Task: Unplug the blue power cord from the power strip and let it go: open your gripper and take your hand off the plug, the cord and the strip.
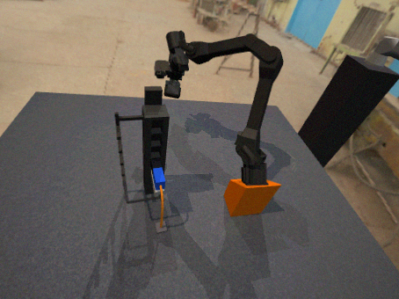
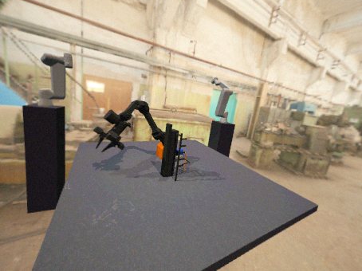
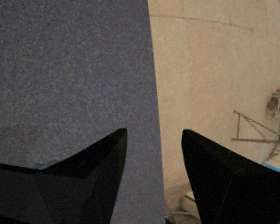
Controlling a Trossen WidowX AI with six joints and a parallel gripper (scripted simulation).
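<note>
The blue plug is 480 mm to the left of my gripper tip and 10 mm below it.
</note>
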